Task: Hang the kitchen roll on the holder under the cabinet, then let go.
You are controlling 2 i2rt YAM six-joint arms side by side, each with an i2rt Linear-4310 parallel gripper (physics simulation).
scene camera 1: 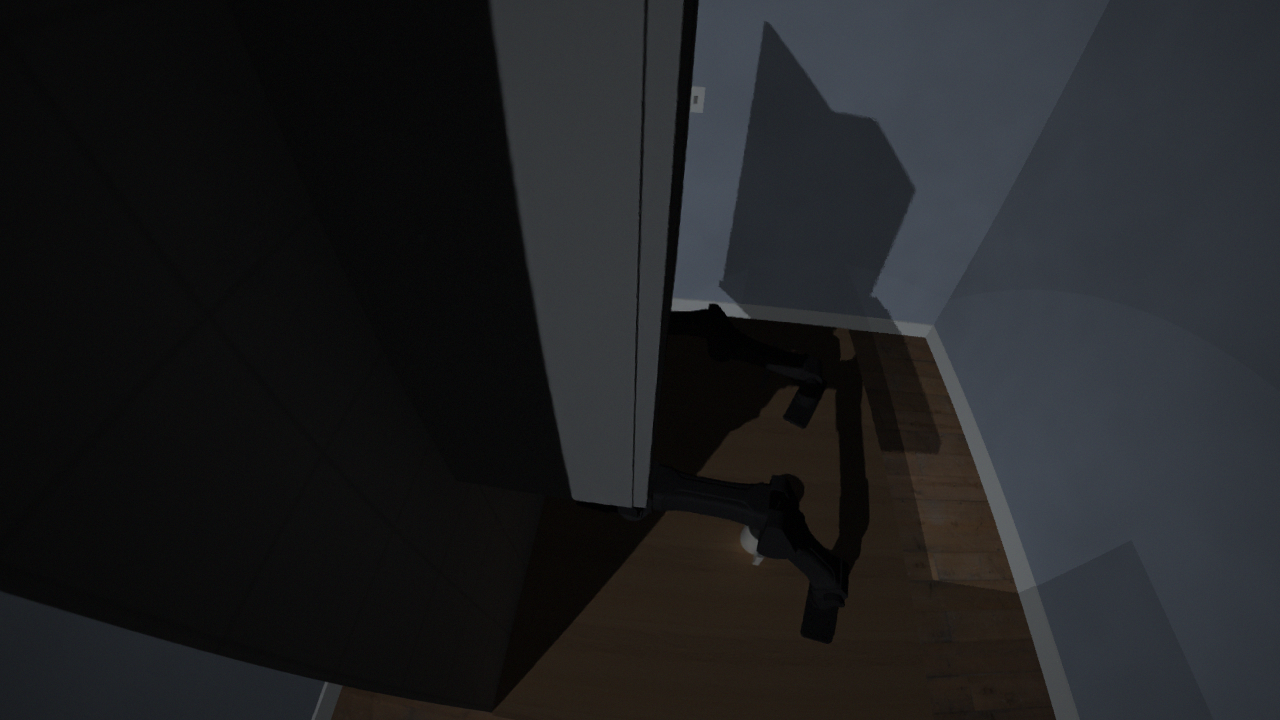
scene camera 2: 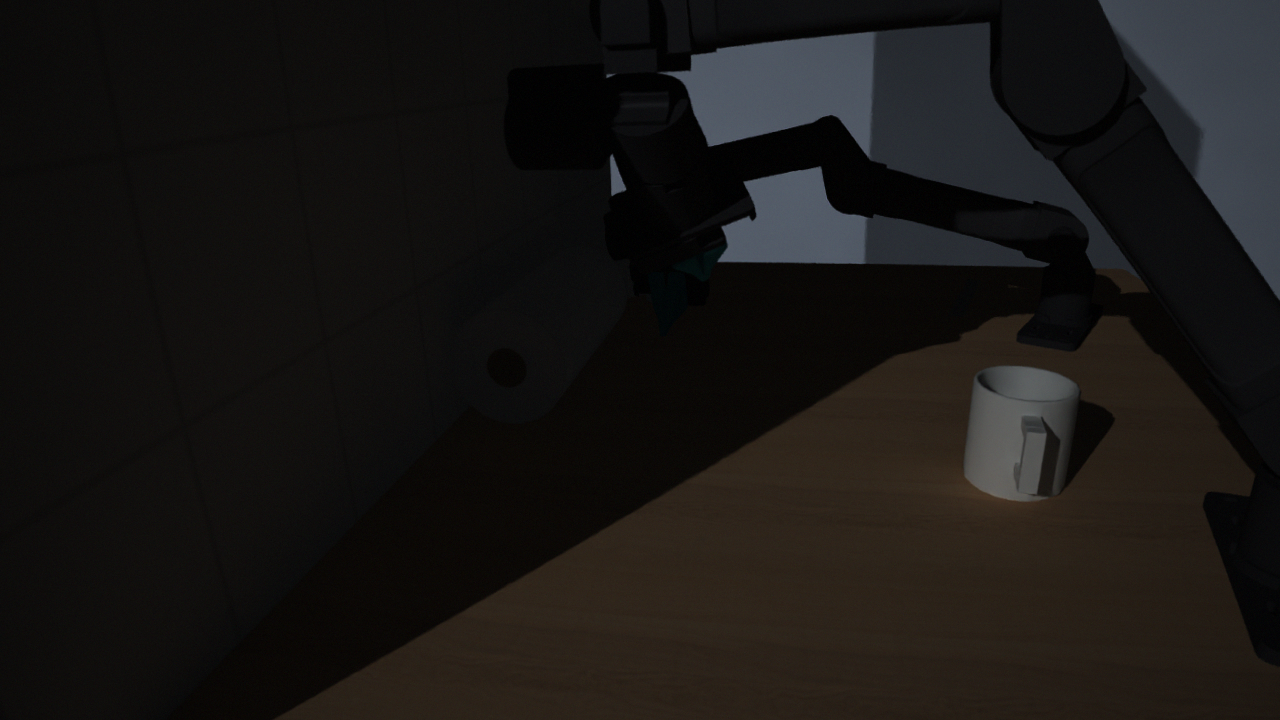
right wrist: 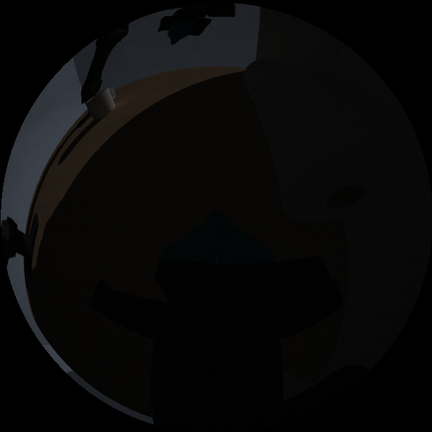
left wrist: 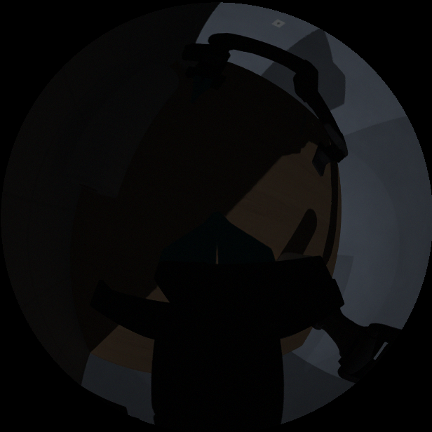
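Note:
The pale kitchen roll lies on its side in deep shadow, low along the tiled wall; its round end with a brown core faces scene camera 2. My left gripper is shut and empty, raised above the table, apart from the roll. My right gripper is shut and empty, beyond the left one in scene camera 2, at the table side of the roll. The cabinet fills much of scene camera 1; the holder cannot be made out.
A white mug stands on the wooden table near the left arm's base. The tiled wall runs along the table's far edge. The two grippers overlap in scene camera 2.

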